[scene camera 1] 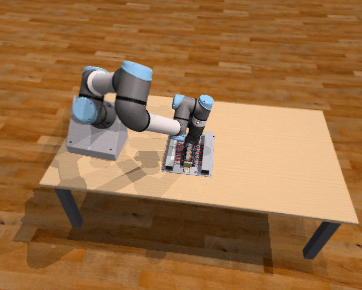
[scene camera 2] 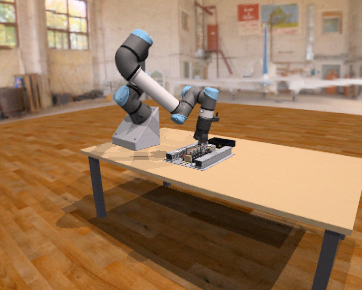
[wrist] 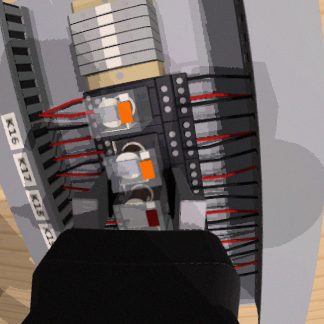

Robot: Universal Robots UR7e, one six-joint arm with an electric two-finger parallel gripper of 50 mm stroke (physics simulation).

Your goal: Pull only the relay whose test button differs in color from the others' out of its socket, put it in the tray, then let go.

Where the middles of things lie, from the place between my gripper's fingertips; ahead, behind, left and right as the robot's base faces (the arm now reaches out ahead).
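Labels:
I find the relay [wrist: 146, 208] 1 cm above my hand and 1 cm to the right of it. The grey panel [wrist: 196, 44] is 3 cm below my hand and 1 cm to the right of it, while the terminal block [wrist: 145, 32] sits 9 cm to the left of my hand and 1 cm lower than it. Going by their middles, the terminal block is the farthest from my hand of the things named here.

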